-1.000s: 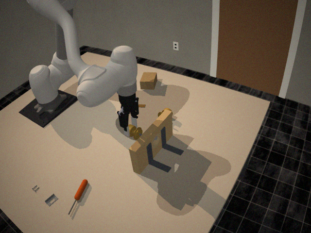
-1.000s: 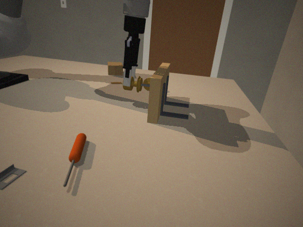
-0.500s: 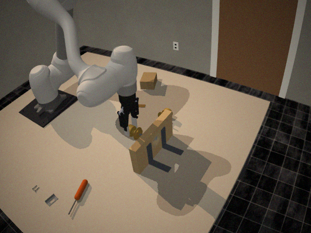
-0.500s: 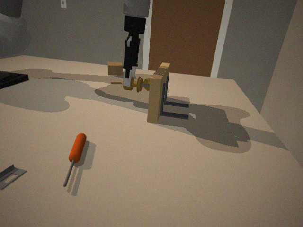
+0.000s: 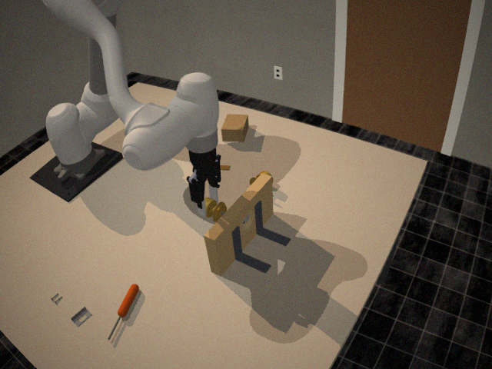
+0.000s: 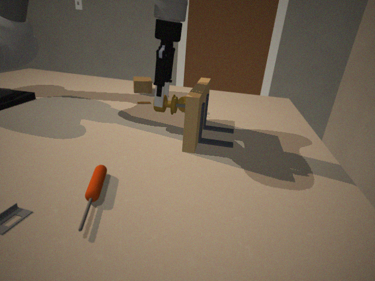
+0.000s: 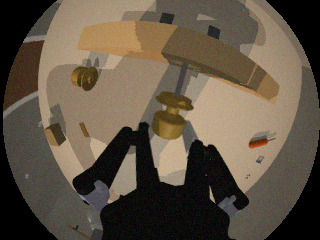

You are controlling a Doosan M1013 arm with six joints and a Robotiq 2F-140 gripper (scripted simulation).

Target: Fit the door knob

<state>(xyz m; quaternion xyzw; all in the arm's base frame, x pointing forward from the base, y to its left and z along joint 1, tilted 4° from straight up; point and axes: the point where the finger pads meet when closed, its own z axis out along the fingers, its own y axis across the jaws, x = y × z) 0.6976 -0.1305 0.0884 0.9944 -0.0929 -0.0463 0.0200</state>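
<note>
Now: hand 4 cm short of the brass door knob, 1 cm to the left of it and 3 cm above it. Also, from my hand: brass round piece (9 cm ahead, 23 cm to the left, 9 cm below); then latch socket (12 cm ahead, 2 cm to the right, 3 cm below); then upright wooden board (12 cm ahead, 2 cm to the right, 3 cm below).
</note>
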